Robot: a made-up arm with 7 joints.
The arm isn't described. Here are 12 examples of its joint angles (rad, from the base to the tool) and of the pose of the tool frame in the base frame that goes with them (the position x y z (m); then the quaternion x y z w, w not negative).
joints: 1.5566 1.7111 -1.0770 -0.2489 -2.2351 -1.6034 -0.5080
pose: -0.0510 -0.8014 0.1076 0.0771 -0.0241 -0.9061 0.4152
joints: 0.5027 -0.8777 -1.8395 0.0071 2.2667 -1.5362 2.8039
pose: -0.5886 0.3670 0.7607 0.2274 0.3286 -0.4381 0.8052
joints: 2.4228 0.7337 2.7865 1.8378 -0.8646 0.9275 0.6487
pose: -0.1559 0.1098 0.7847 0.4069 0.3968 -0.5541 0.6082
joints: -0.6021 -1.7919 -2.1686 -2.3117 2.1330 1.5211 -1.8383
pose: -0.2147 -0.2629 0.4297 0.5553 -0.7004 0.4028 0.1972
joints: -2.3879 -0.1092 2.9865 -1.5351 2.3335 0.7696 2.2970
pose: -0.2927 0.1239 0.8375 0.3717 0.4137 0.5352 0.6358
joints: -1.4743 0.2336 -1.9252 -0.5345 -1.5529 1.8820 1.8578
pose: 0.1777 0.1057 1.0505 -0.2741 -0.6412 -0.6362 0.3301
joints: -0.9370 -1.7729 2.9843 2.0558 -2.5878 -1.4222 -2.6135
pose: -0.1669 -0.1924 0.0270 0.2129 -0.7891 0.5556 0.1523
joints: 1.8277 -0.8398 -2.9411 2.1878 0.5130 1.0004 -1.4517
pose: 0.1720 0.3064 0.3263 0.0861 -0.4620 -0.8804 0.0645
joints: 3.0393 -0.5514 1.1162 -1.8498 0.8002 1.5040 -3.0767
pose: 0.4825 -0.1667 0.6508 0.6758 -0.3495 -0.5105 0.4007
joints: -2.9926 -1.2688 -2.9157 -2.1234 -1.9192 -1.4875 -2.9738
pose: 0.2988 -0.0864 0.7118 -0.7690 0.4017 0.2157 0.4480
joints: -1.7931 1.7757 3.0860 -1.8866 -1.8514 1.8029 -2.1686
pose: 0.0181 0.3794 -0.0080 0.6057 -0.5237 -0.4177 0.4294
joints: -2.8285 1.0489 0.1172 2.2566 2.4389 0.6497 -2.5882
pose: -0.3943 0.2416 0.2054 0.2711 0.1363 -0.2212 0.9268
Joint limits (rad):
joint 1: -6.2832..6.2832
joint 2: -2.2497..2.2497
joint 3: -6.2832..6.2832
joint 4: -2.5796..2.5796
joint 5: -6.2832..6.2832
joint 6: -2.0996..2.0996
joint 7: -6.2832..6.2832
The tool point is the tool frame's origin. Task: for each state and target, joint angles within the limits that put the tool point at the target. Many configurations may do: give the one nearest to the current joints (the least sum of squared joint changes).
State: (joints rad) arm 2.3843 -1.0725 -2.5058 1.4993 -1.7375 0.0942 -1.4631
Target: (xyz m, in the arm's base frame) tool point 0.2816 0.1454 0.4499
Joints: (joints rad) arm 2.1765 -0.3857 -2.4823 2.4223 -1.7199 0.0660 -1.4631
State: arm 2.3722 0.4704 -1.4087 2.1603 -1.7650 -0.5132 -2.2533
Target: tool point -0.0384 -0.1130 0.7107
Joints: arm 2.5227 -0.4910 -0.6755 2.2301 -1.7414 -0.9651 -2.2533
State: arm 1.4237 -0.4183 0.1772 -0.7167 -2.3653 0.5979 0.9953
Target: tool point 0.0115 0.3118 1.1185
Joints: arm 1.4076 -0.0888 0.1762 -0.5689 -2.3501 0.5707 0.9953
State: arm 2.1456 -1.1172 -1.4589 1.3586 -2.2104 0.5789 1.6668
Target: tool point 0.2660 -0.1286 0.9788
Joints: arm 2.2953 -0.4704 -0.8348 1.4018 -2.2599 0.4575 1.6668
